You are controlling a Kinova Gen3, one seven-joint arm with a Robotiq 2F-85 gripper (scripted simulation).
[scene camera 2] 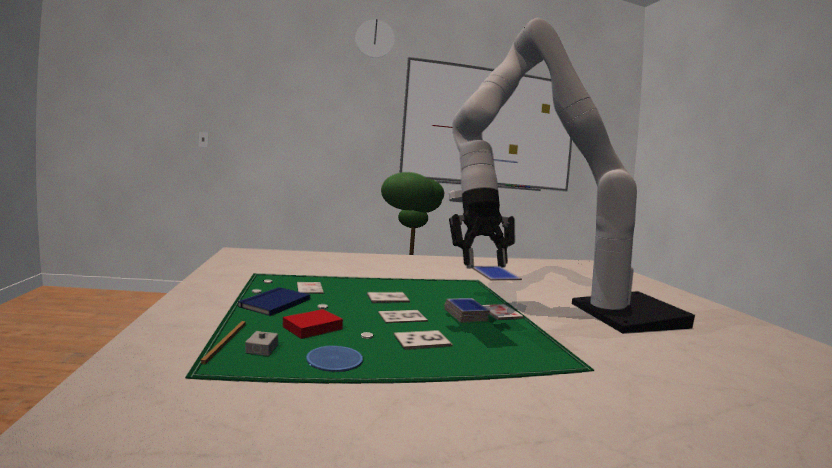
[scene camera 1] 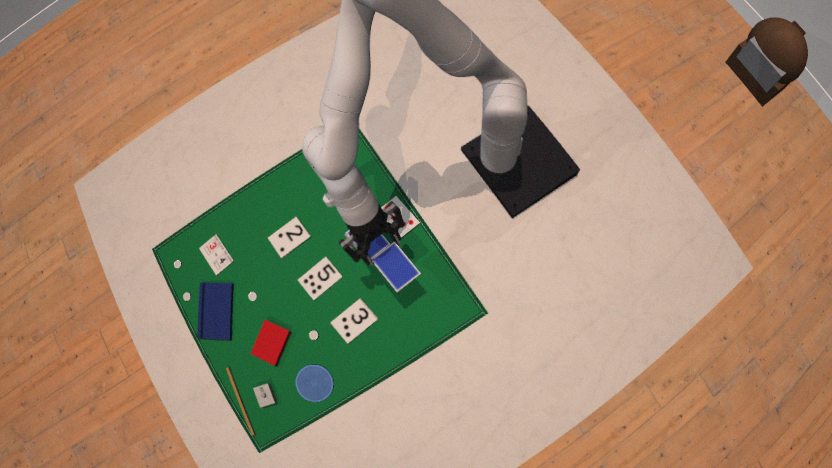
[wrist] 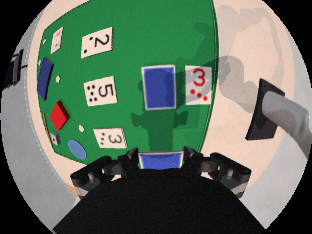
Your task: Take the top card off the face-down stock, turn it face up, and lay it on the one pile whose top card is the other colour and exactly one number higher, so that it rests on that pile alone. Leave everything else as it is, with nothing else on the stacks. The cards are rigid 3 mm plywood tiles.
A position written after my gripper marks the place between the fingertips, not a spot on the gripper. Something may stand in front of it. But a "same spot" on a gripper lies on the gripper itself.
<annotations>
My gripper shows in scene camera 2 (486,267), in scene camera 1 and in the wrist view. One and the same spot on my gripper: (scene camera 1: 361,253) is (wrist: 120,173). The same spot on a green mat: (scene camera 1: 435,303) is (scene camera 2: 527,352).
</annotations>
